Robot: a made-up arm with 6 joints.
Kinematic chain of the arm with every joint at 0, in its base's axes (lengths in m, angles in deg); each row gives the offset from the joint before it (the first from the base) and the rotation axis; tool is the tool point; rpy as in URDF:
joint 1: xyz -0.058 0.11 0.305 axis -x
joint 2: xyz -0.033 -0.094 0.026 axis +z
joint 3: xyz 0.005 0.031 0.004 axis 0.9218 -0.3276 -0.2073
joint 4: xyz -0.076 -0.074 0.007 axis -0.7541 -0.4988 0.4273
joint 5: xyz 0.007 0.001 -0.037 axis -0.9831 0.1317 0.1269
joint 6: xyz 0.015 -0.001 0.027 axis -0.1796 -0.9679 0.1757
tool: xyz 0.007 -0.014 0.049 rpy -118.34 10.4 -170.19
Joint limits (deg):
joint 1: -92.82..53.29
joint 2: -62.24..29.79
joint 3: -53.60..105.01
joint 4: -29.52..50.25
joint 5: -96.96..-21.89
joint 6: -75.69..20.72
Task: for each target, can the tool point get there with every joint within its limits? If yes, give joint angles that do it. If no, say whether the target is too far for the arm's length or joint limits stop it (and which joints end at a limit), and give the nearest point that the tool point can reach.
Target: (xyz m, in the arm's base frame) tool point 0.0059 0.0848 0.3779
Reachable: no: joint limits stop it (at a limit: joint 2, joint 3, joint 4, joint 5, joint 6) | nearest point -0.0262 0.0607 0.4477 | short by 0.081 m
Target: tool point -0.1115 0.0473 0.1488
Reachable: yes | joints -28.39 11.35 41.95 -7.90 -86.08 -46.89
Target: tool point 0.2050 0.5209 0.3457
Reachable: no: too far | nearest point 0.0229 0.2258 0.2785 | short by 0.353 m
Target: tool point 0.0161 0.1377 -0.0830
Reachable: no: too far | nearest point -0.0667 0.1056 0.0726 | short by 0.179 m
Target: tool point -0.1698 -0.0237 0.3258
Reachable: yes | joints 38.91 -47.72 35.89 -1.91 -58.02 -36.17
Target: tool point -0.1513 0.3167 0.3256
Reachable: no: joint limits stop it (at a limit: joint 1, joint 5) | nearest point -0.1384 0.2426 0.2995 | short by 0.080 m
